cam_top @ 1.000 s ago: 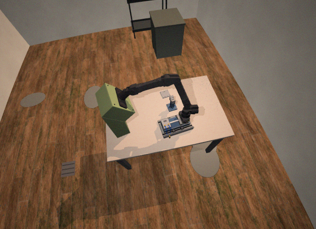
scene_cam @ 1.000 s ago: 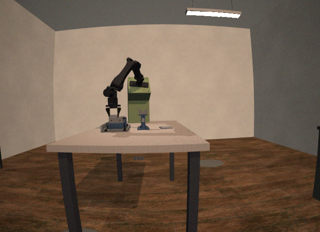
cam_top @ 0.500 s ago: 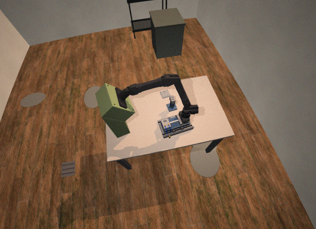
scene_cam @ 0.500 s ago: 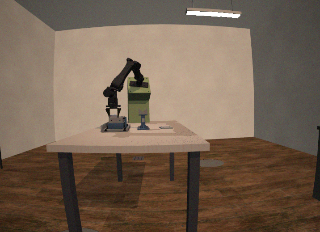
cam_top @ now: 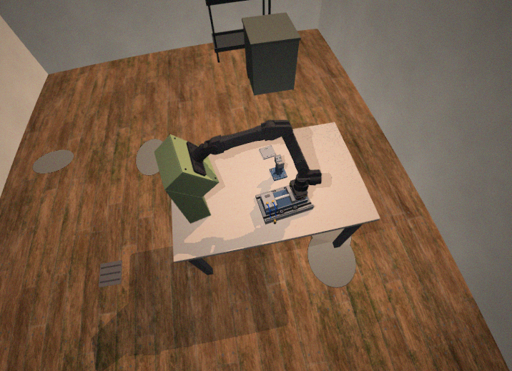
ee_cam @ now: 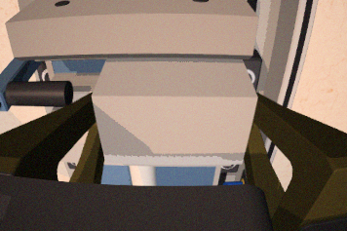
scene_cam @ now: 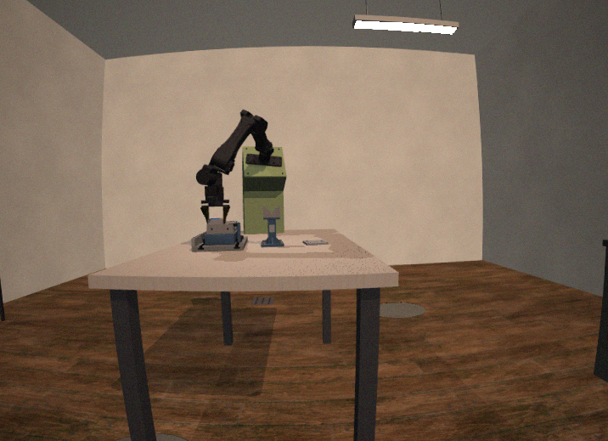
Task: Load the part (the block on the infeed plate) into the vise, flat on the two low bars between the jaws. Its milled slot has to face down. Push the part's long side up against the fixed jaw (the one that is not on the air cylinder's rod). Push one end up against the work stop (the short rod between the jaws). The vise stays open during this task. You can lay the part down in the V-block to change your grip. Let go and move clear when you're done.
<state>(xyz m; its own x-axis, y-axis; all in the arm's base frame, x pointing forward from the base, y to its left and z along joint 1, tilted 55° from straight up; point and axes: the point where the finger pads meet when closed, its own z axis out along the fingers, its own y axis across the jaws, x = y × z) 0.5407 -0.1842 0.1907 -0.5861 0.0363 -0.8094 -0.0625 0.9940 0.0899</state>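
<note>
My gripper is now 10 mm above the part. From my hand the other things lie so: moving jaw: 30 mm behind, 20 mm to the left, 20 mm below; dark work stop rod: 70 mm to the left, 10 mm below; grey jaw: 30 mm ahead, 20 mm to the left, 20 mm below.
</note>
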